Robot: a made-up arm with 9 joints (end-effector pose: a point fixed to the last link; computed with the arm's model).
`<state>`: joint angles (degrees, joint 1 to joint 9).
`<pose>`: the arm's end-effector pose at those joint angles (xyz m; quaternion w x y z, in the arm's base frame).
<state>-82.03 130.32 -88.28 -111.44 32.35 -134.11 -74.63 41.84 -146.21</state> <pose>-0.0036 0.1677 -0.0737 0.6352 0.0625 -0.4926 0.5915</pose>
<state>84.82 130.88 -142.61 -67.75 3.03 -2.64 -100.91 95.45 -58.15</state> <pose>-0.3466 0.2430 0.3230 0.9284 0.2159 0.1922 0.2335</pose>
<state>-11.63 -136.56 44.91 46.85 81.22 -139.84 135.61 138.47 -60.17</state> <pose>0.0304 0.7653 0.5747 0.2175 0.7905 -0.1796 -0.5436</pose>
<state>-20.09 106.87 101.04 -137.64 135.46 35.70 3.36 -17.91 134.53</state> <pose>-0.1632 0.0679 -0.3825 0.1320 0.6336 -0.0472 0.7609</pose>
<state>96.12 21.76 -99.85 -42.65 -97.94 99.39 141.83 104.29 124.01</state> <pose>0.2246 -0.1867 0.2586 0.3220 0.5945 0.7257 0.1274</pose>
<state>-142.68 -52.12 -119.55 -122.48 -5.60 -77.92 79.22 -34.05 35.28</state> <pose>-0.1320 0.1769 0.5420 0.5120 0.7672 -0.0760 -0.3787</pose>
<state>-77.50 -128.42 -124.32 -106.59 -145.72 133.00 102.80 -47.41 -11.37</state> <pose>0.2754 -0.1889 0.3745 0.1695 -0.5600 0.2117 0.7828</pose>
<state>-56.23 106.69 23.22 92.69 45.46 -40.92 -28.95 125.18 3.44</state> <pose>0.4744 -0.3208 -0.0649 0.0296 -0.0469 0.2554 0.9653</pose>
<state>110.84 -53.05 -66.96 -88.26 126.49 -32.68 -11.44 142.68 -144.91</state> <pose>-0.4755 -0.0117 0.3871 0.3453 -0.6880 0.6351 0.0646</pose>
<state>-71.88 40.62 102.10 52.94 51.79 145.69 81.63 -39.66 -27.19</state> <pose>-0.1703 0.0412 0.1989 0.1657 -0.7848 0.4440 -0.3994</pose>
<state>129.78 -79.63 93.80 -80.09 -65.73 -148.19 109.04 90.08 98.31</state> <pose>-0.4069 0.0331 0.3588 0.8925 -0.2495 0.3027 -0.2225</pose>
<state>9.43 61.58 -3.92 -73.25 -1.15 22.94 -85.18 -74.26 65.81</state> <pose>-0.2382 0.0099 0.0395 0.3837 -0.6182 0.4879 -0.4823</pose>
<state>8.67 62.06 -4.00 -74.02 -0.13 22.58 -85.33 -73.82 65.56</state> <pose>-0.2377 0.0092 0.0305 0.3841 -0.6214 0.4712 -0.4943</pose>
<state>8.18 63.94 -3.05 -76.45 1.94 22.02 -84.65 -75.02 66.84</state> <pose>-0.2431 0.0025 0.0176 0.3833 -0.6430 0.4247 -0.5092</pose>
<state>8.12 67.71 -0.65 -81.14 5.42 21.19 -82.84 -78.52 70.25</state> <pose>-0.2545 -0.0167 0.0017 0.3771 -0.6876 0.3356 -0.5219</pose>
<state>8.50 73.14 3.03 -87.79 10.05 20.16 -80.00 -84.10 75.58</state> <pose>-0.2661 -0.0536 -0.0105 0.3580 -0.7474 0.2073 -0.5199</pose>
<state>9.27 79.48 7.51 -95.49 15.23 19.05 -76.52 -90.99 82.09</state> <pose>-0.2694 -0.1053 -0.0081 0.3219 -0.8064 0.0577 -0.4927</pose>
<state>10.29 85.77 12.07 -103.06 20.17 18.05 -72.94 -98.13 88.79</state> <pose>-0.2597 -0.1575 0.0132 0.2728 -0.8499 -0.0865 -0.4424</pose>
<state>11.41 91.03 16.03 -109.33 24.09 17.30 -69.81 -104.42 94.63</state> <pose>-0.2414 -0.1958 0.0449 0.2233 -0.8732 -0.2008 -0.3839</pose>
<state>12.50 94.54 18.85 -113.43 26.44 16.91 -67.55 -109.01 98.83</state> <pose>-0.2245 -0.2160 0.0733 0.1875 -0.8822 -0.2715 -0.3360</pose>
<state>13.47 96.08 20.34 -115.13 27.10 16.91 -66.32 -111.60 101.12</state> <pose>-0.2165 -0.2231 0.0897 0.1729 -0.8864 -0.2981 -0.3092</pose>
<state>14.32 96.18 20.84 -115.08 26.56 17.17 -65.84 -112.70 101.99</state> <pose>-0.2170 -0.2234 0.0960 0.1750 -0.8905 -0.2944 -0.2996</pose>
